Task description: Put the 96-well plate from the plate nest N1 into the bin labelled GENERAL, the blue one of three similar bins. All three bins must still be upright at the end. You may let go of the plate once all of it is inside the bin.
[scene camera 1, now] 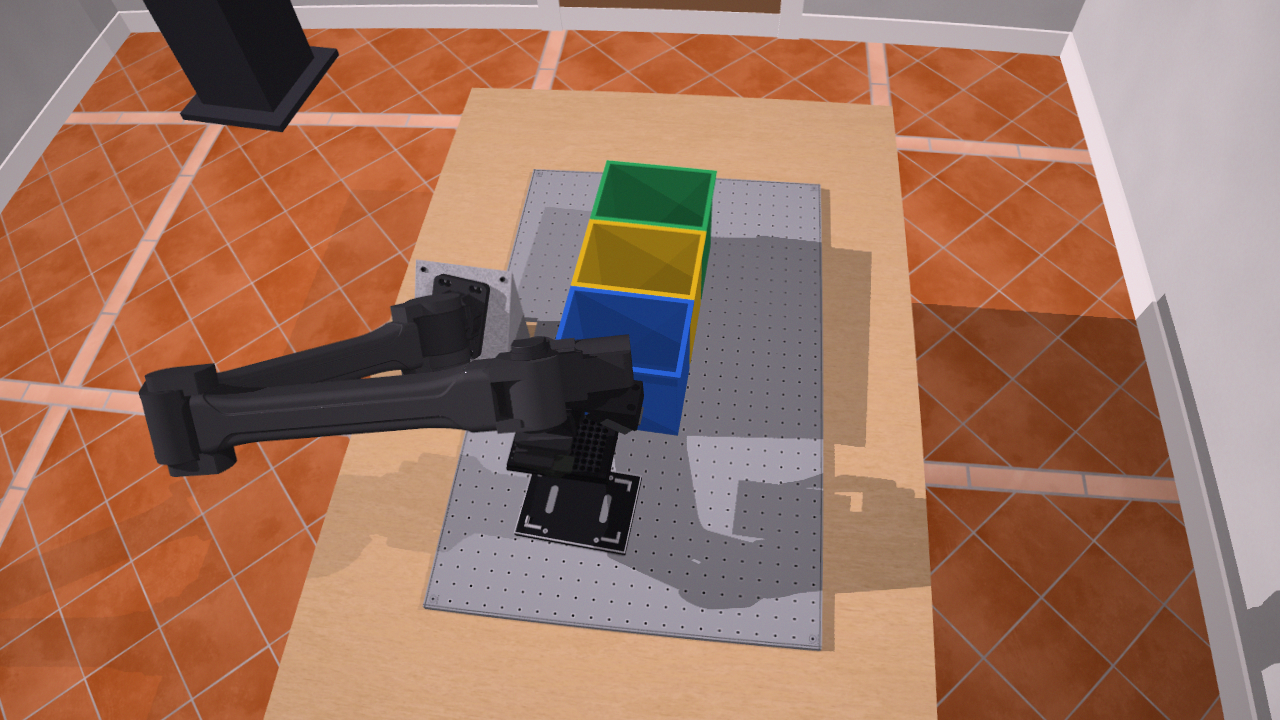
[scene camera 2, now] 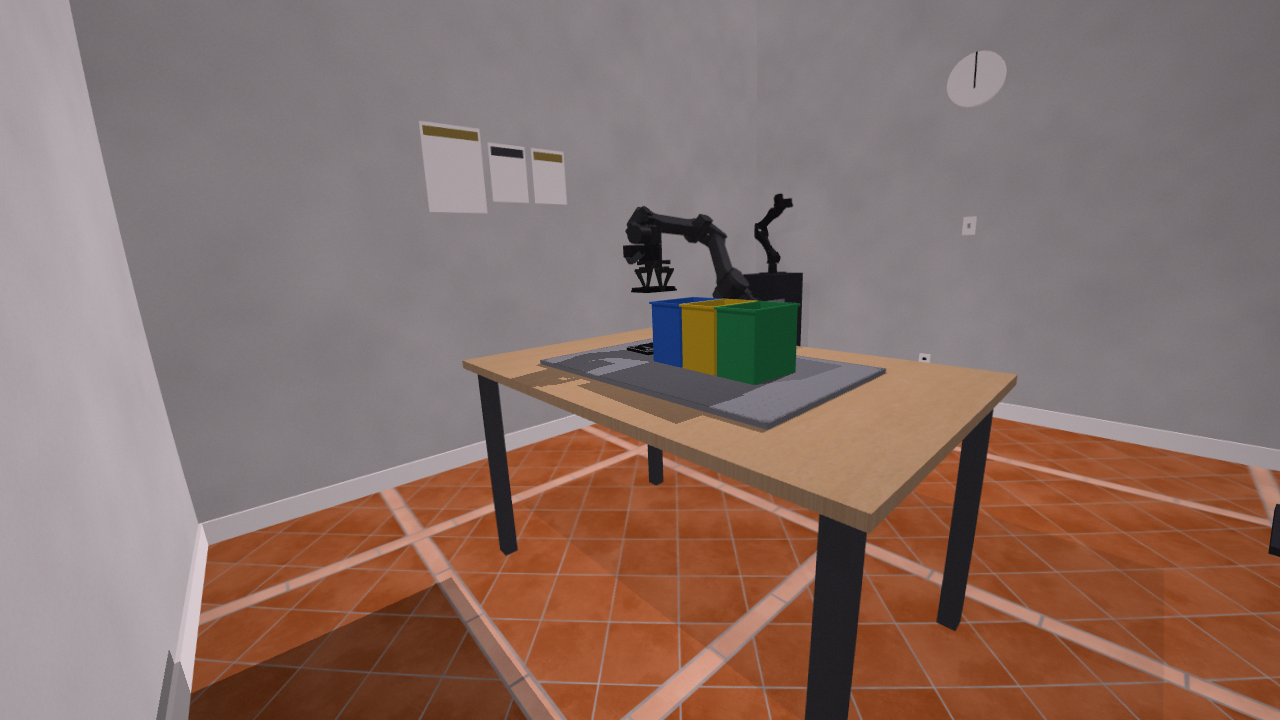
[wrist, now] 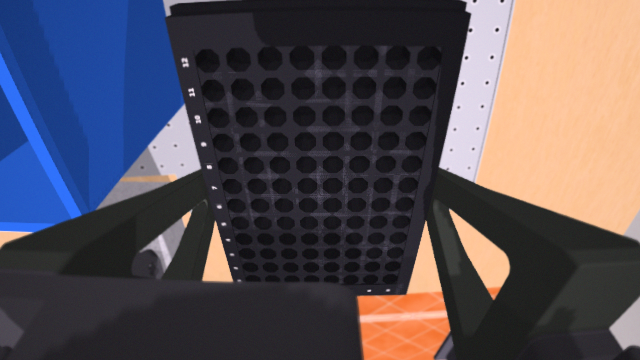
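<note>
Visible: plate nest N1, black 96-well plate. Blue bin, yellow bin, green bin. Gripper too.
</note>
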